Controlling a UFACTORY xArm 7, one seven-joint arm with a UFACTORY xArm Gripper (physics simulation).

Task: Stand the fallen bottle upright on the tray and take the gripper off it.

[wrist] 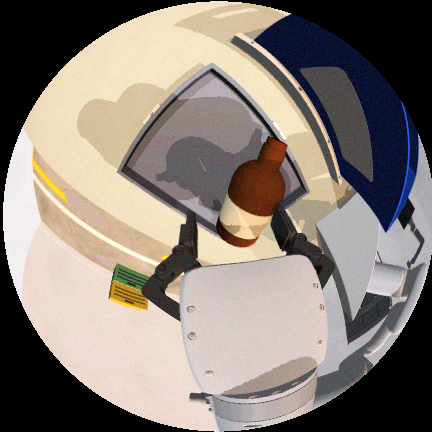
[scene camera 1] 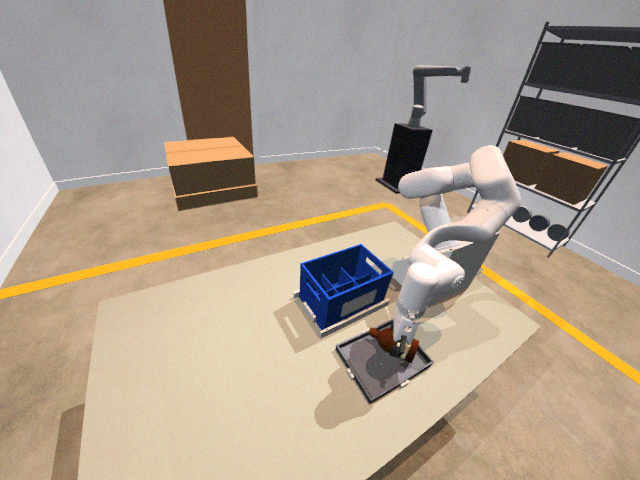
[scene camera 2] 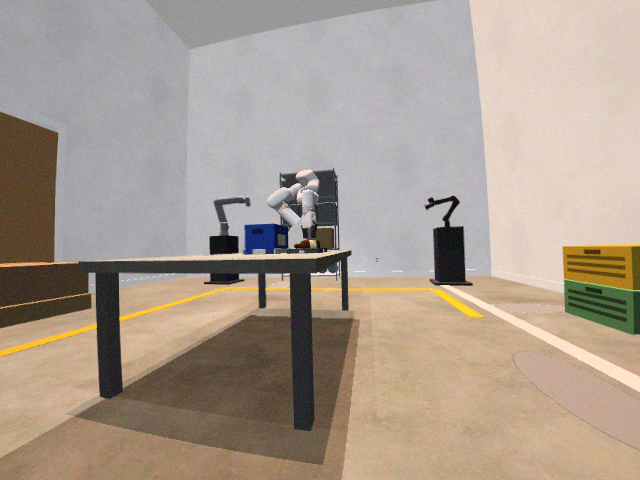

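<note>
The brown bottle with a cream label lies on its side on the dark grey tray. Its neck is at the tray rim nearest the blue crate, and its base is near the rim on the arm's side. My gripper is open, low over the label end of the bottle. In the wrist view the bottle shows between the spread fingers, closer to the right one, tilted to the right; whether that finger touches it cannot be told. The fingers partly hide the bottle in scene camera 1.
A blue divided crate stands beside the tray in a pale holder. The arm's base is behind them. Cartons, a shelf rack and two other arms on pedestals stand away from the table.
</note>
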